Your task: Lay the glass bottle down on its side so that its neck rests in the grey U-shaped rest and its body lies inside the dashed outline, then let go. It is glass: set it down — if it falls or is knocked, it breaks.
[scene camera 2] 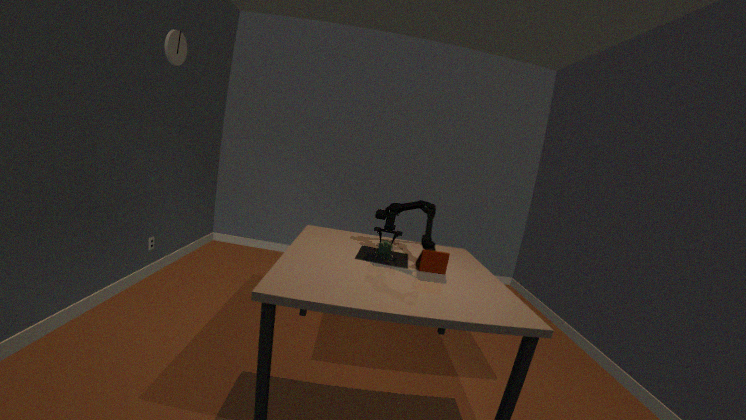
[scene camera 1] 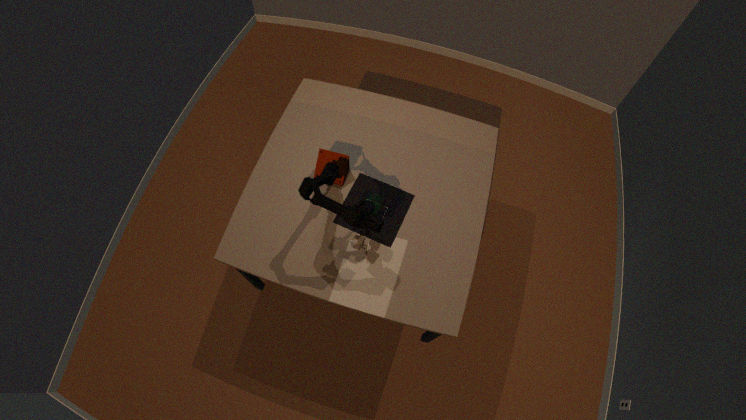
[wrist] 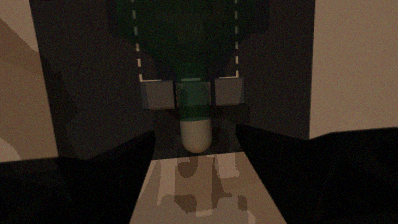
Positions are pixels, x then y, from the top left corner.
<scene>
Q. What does my gripper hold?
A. Nothing.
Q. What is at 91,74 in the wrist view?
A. A dark mat.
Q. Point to a dark mat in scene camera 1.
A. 398,201
</scene>
